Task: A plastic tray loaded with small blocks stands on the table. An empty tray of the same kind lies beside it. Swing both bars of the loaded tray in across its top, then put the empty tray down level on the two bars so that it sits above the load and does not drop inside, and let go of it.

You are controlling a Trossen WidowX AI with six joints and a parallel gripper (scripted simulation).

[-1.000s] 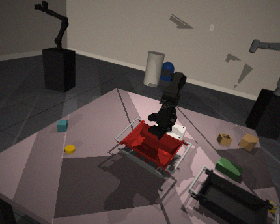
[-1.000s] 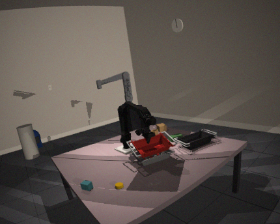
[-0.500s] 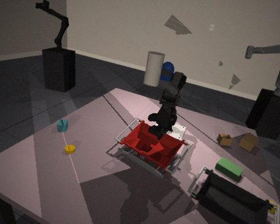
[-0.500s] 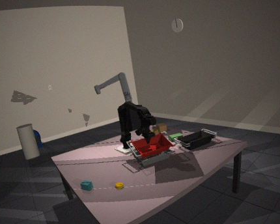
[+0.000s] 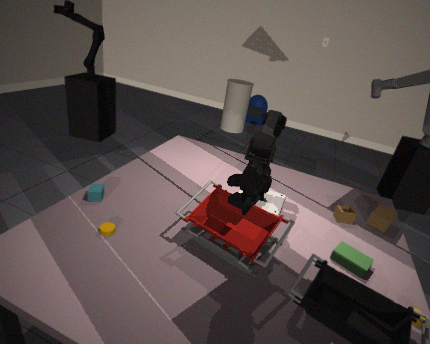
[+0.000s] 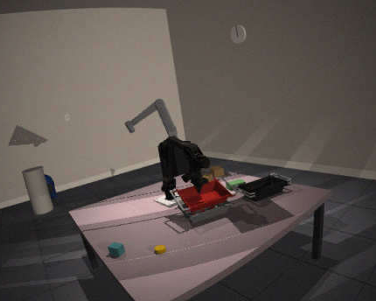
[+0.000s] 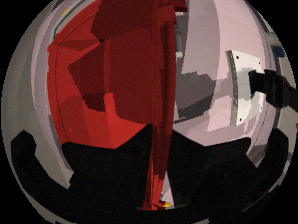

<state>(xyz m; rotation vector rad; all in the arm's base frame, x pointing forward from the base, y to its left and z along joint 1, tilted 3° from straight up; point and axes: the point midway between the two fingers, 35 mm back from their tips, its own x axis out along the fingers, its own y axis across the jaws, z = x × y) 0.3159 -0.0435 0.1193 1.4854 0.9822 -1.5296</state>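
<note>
The red tray lies 70 mm ahead of my gripper tip, 30 mm to the right of it and 10 mm above it. Also, from my gripper tip: teal cube: 580 mm to the right, 90 mm below, 30 mm behind; green block: 410 mm to the left, 100 mm below, 30 mm behind.
</note>
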